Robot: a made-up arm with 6 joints. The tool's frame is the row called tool. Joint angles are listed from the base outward.
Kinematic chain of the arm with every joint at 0, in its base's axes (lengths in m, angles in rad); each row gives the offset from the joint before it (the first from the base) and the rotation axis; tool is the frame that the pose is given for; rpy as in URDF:
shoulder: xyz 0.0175 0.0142 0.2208 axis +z
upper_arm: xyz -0.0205 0.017 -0.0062 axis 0 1 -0.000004
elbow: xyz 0.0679 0.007 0.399 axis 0 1 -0.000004
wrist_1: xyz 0.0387 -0.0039 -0.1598 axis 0 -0.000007 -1
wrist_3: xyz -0.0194 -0.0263 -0.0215 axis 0 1 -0.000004
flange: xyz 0.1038 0.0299 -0.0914 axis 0 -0.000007 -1
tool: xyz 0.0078 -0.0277 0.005 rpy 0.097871 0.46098 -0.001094
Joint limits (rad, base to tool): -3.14..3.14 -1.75..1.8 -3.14..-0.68 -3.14..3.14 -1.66..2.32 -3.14..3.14
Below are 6 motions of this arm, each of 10 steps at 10 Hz.
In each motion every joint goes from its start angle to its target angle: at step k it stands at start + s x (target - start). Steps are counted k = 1, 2, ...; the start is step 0. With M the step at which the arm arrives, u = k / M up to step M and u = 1 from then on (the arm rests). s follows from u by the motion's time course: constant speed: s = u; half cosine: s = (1 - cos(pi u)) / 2; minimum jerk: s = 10 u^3 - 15 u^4 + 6 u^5.
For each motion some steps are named. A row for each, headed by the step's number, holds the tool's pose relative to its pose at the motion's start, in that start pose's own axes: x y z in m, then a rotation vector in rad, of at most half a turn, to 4 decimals.
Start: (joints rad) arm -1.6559 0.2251 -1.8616 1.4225 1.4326 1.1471
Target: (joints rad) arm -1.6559 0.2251 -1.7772 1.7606 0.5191 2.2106
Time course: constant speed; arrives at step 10
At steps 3, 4, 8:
3: -0.0102 0.0198 0.0183 0.4214 -0.0024 -0.2033
4: -0.0136 0.0254 0.0259 0.5630 0.0138 -0.2760
8: -0.0253 0.0410 0.0639 1.1234 0.1642 -0.5800

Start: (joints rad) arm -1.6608 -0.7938 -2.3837 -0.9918 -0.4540 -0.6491
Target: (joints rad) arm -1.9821 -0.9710 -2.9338 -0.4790 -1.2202 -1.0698
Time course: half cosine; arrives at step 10
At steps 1, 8, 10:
1: 0.0021 -0.0064 0.0054 -0.0321 -0.0138 -0.0005
8: 0.0616 -0.0990 0.2462 -1.2841 -0.5347 -0.0474
10: 0.0644 -0.0935 0.2692 -1.4248 -0.5919 -0.0713

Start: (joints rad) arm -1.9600 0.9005 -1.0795 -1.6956 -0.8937 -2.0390
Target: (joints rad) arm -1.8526 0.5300 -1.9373 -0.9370 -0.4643 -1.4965
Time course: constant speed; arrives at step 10
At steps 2, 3, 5, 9, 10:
2: -0.0511 -0.0069 -0.0162 0.1720 0.2082 0.0554
3: -0.0808 -0.0143 -0.0199 0.2402 0.3270 0.0657
5: -0.1453 -0.0392 -0.0164 0.3338 0.5849 0.0511
9: -0.2693 -0.1307 0.0410 0.3225 1.1195 -0.1143
10: -0.2939 -0.1609 0.0659 0.2749 1.2427 -0.1814

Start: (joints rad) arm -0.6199 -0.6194 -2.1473 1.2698 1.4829 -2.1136
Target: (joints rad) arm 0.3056 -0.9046 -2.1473 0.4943 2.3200 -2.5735
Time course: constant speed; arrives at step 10
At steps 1, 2, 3, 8, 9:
1: 0.0167 0.0118 0.0174 0.0372 -0.0541 0.1173
2: 0.0292 0.0257 0.0371 0.0684 -0.1076 0.2328
3: 0.0373 0.0417 0.0584 0.0942 -0.1601 0.3460
8: 0.0069 0.1421 0.1665 0.1633 -0.4090 0.8585
9: -0.0125 0.1649 0.1840 0.1689 -0.4573 0.9475

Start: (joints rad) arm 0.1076 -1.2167 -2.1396 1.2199 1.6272 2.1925
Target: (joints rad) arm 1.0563 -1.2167 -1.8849 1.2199 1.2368 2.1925
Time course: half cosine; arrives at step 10
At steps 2, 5, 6, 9, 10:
2: -0.0123 0.0128 0.0390 -0.0020 0.0964 -0.0393
5: -0.0208 0.0814 0.2011 -0.0139 0.4818 -0.2353
6: -0.0060 0.1119 0.2575 -0.0212 0.6180 -0.3222
9: 0.0522 0.1783 0.3559 -0.0447 0.8790 -0.5221
10: 0.0580 0.1834 0.3622 -0.0471 0.8975 -0.5384

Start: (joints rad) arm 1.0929 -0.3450 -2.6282 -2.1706 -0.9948 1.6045
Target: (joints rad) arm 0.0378 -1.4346 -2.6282 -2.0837 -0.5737 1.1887
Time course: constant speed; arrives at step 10
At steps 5, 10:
5: 0.2040 0.1343 0.1212 -0.7927 0.1707 0.5806
10: 0.3189 0.4720 0.0051 -1.3129 0.1603 1.3824

